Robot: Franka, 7 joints.
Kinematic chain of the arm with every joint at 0, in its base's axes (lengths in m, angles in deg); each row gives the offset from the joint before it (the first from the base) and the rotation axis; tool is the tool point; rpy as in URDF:
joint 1: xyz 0 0 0.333 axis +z
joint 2: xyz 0 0 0 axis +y
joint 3: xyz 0 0 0.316 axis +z
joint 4: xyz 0.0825 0 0 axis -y
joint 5: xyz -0.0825 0 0.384 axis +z
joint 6: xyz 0 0 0 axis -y
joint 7: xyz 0.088 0 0 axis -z
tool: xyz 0 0 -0.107 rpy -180 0 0
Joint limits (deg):
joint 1: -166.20..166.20
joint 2: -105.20..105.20
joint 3: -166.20..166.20
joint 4: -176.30..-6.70
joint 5: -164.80..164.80
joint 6: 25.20..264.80
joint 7: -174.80..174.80
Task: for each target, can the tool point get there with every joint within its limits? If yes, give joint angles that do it. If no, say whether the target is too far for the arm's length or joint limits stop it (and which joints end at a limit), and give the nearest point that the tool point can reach.
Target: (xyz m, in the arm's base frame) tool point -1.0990 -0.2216 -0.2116
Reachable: no: too far | nearest point -0.7564 -0.1525 -0.0418 | short by 0.389 m
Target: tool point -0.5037 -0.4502 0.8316
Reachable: yes | joints 24.80 -44.22 -131.77 -21.25 -128.46 165.35 13.31
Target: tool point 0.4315 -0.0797 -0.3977
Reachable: no: joint limits stop it (at a limit: joint 2) | nearest point 0.4165 -0.0769 -0.3419 | short by 0.058 m
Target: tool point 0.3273 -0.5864 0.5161
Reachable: yes | joints -4.15 79.88 -93.01 -86.57 110.65 181.99 30.98
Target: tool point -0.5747 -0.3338 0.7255
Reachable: yes | joints 4.40 -40.24 -115.59 -62.52 25.44 221.16 -68.56
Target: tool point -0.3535 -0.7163 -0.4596
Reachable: no: too far | nearest point -0.2743 -0.5557 -0.2407 | short by 0.283 m
